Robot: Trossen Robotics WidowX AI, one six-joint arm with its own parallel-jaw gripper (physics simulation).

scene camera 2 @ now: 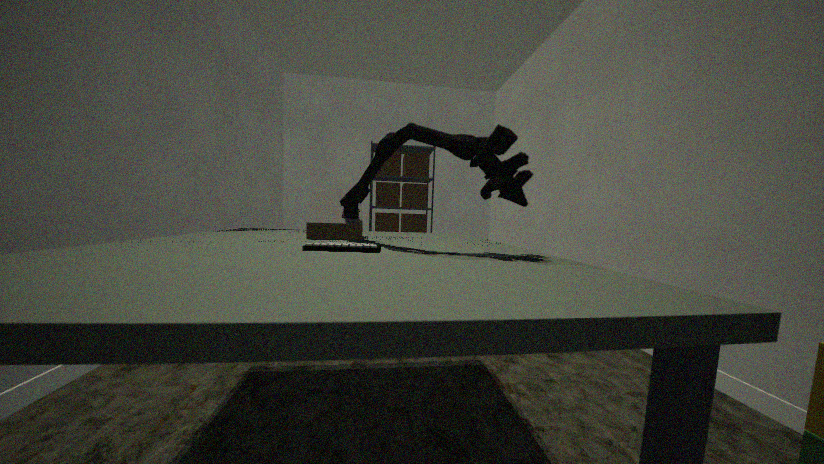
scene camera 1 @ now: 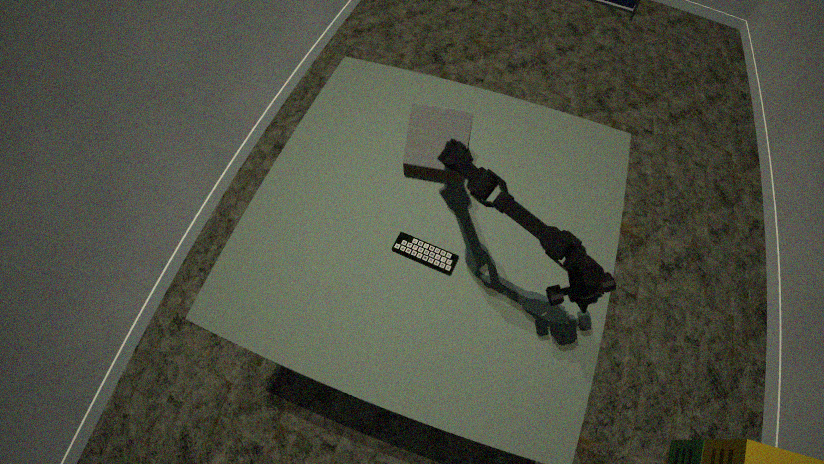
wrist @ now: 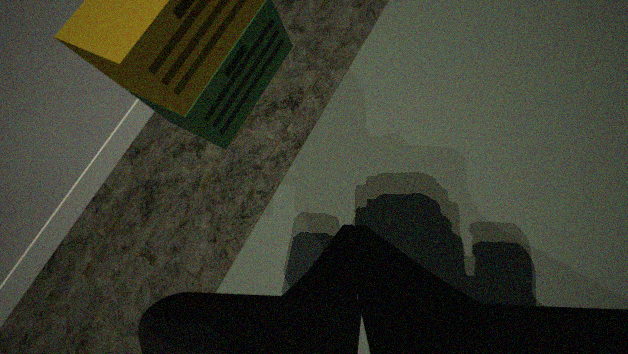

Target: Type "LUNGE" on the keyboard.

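Seen in the pictures: gripper, between the fingertips: [scene camera 2: 526, 205] [scene camera 1: 583, 312] [wrist: 352, 236]; arm's base, origin of its link: [scene camera 2: 350, 213] [scene camera 1: 452, 153].
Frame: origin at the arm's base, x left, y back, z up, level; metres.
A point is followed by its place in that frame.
Note:
A small black keyboard [scene camera 1: 425, 253] {x 0.048, y -0.348, z -0.087 m} [scene camera 2: 341, 247] {x 0.046, y -0.378, z -0.093 m} with rows of white keys lies flat on the table, below the arm's base block in scene camera 1. The letters on its keys are too small to read. It does not show in the wrist view. My gripper [scene camera 1: 584, 310] {x 0.558, y -0.388, z 0.041 m} [scene camera 2: 525, 204] {x 0.558, y -0.388, z 0.041 m} [wrist: 352, 236] {x 0.558, y -0.388, z 0.041 m} is shut and empty, its two dark fingertips meeting in a point. It hangs high above the table, well to the right of the keyboard in both scene views, near the table's right edge in scene camera 1, and tilts downward.
The pale table [scene camera 1: 322, 190] {x -0.393, y -0.265, z -0.105 m} [scene camera 2: 345, 293] {x 0.133, y -0.749, z -0.104 m} [wrist: 525, 100] {x 0.524, y -0.574, z -0.104 m} bears a block [scene camera 1: 438, 135] {x -0.066, y 0.027, z 0.033 m} [scene camera 2: 325, 230] {x -0.085, y -0.066, z -0.070 m} at the arm's base. The arm's shadow falls on the table right of the keyboard. A yellow and green cabinet [scene camera 1: 784, 452] [wrist: 200, 65] stands beyond the table. A shelf rack [scene camera 2: 433, 190] stands behind.

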